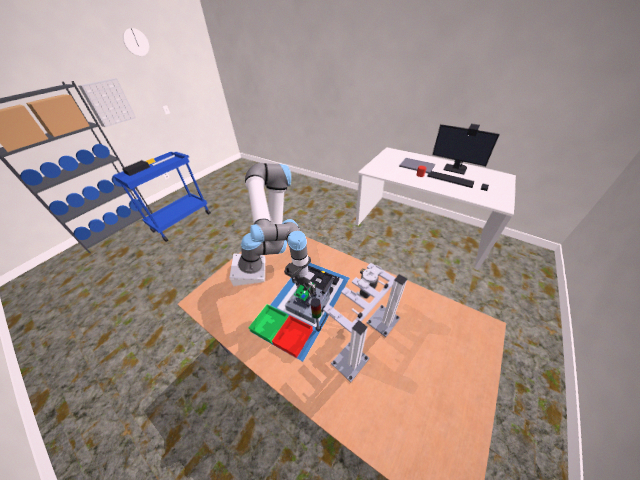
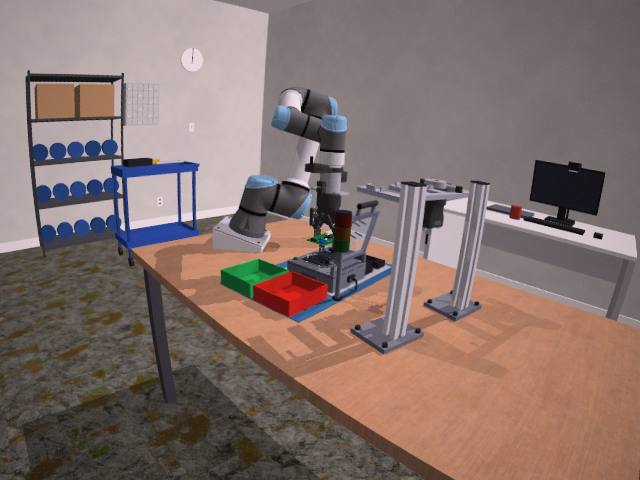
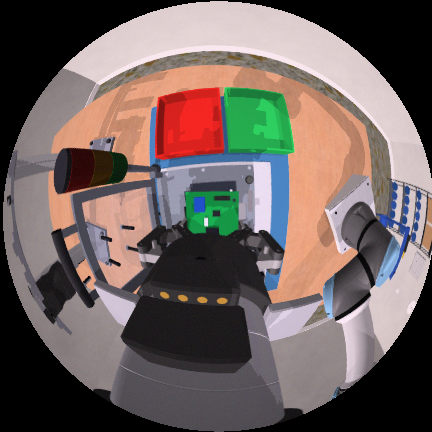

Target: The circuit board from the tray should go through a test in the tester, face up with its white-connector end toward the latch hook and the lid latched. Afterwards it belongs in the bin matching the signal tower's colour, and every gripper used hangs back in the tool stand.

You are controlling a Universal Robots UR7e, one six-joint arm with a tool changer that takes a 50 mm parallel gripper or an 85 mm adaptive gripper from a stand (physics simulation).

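Places are measured from the arm's base along level axes (x ahead, y right, z down), in metres.
Pixels of known places: arm's base, origin of the base link: point(image 1: 250, 264) point(image 2: 246, 229) point(image 3: 356, 222).
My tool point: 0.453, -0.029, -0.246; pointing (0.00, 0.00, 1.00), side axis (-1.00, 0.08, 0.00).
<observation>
Ahead of a thing's pixels: the offset from my tool point to its top centre, as dx, dy, dz. "*": to the spot under its first point. Level surfaces: height alone.
My gripper point(image 1: 305, 287) point(image 2: 322, 231) point(image 3: 212, 231) is shut on the green circuit board @(-0.001, -0.002, +0.154) point(image 1: 303, 293) point(image 2: 315, 239) point(image 3: 226, 204). The board is roughly level, component side up, and hangs in the air above the grey tester point(image 1: 294, 308) point(image 2: 342, 277) point(image 3: 175, 175), with a gap beneath it. The fingertips are partly hidden. The tester's lid point(image 2: 372, 227) point(image 3: 112, 187) stands open. The signal tower @(* +0.165, +0.093, +0.058) point(image 1: 316, 308) point(image 2: 342, 232) point(image 3: 93, 170) shows red, amber and green segments, none clearly lit. The green bin point(image 1: 268, 323) point(image 2: 250, 276) point(image 3: 255, 120) and red bin point(image 1: 293, 335) point(image 2: 290, 294) point(image 3: 192, 125) stand side by side.
The tool stand's two posts point(image 2: 404, 258) point(image 2: 470, 242) rise beside the tester, and a black gripper point(image 2: 433, 213) hangs from its top. A blue mat @(dz +0.297) point(image 2: 310, 313) point(image 3: 280, 200) lies under the tester. The robot base point(image 1: 248, 271) point(image 2: 240, 239) is on the opposite side from the stand.
</observation>
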